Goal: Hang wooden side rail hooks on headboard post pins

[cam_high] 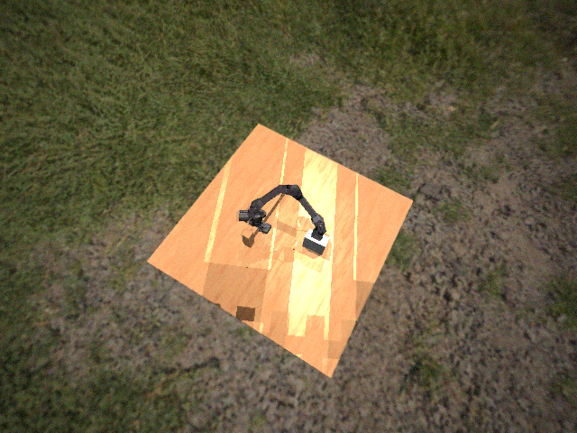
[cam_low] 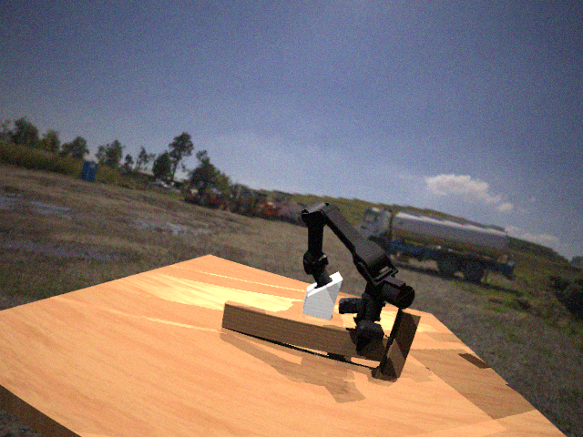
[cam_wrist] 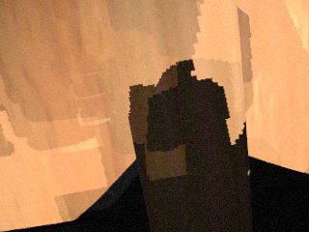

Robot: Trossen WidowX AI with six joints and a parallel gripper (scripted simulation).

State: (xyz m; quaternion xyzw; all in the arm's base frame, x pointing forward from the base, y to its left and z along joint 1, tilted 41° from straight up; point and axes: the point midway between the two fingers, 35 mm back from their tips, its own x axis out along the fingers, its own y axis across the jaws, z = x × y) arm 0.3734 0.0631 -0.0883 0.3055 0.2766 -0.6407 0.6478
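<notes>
Now: gripper tip 100 mm to the right of the headboard post and 40 mm below it.
</notes>
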